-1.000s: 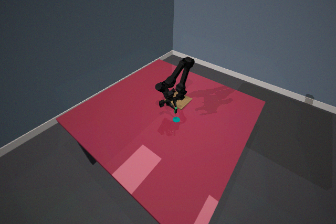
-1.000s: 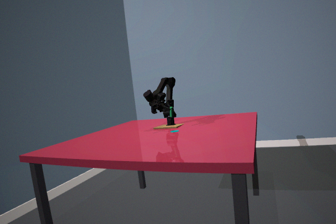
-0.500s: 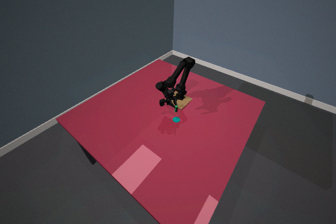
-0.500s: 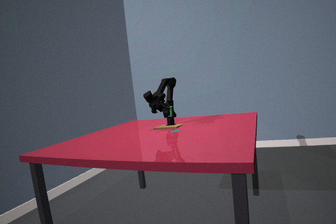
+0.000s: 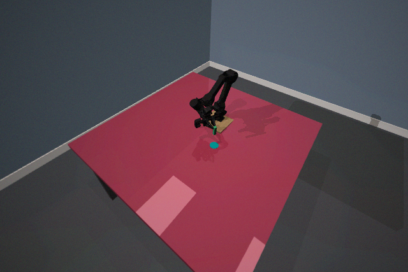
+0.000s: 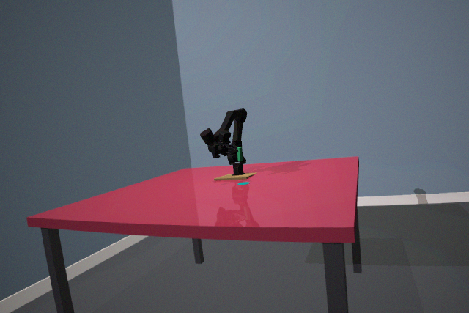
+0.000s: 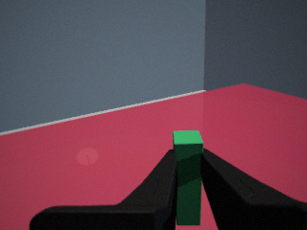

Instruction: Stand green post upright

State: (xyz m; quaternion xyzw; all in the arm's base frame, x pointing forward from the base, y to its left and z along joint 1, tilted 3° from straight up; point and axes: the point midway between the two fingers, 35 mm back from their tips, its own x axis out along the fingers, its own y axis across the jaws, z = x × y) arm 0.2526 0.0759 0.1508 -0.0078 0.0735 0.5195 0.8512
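Right now the cyan circle is 1 cm behind my gripper tip and 16 cm below it. Round my gripper tip: green post (2 cm below).
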